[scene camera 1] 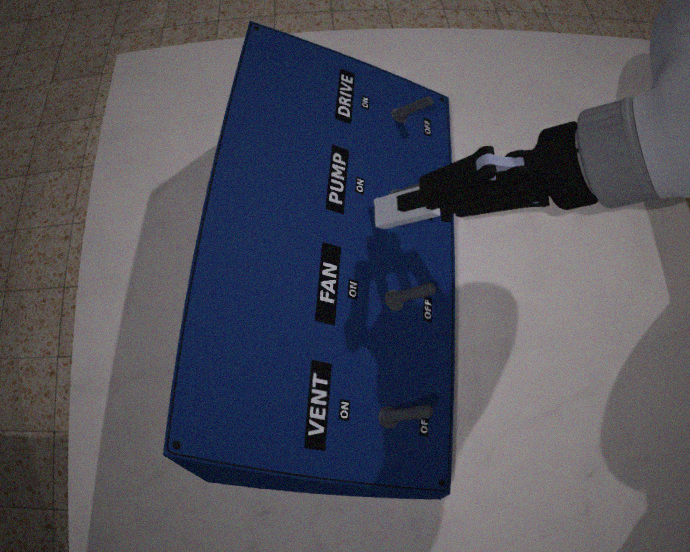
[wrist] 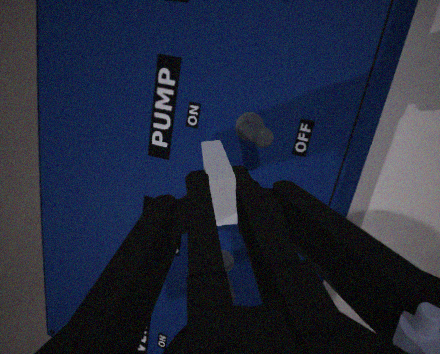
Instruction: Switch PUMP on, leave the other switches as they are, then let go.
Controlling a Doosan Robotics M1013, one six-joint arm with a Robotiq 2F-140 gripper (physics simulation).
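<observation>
The PUMP switch is a short grey lever in the wrist view, leaning toward its OFF label. My gripper hides it in the scene view. My gripper is shut and empty, its pale fingertips together over the panel. In the wrist view they are below the PUMP lever, toward the ON label side, with a visible gap in the picture; their height is hard to judge. In the scene view, the DRIVE switch, FAN switch and VENT switch lean toward OFF.
The blue panel box stands on a pale table. The FAN lever stands on one side of the gripper and the DRIVE lever on the other. The arm reaches in from the right in the scene view and casts a shadow across the panel.
</observation>
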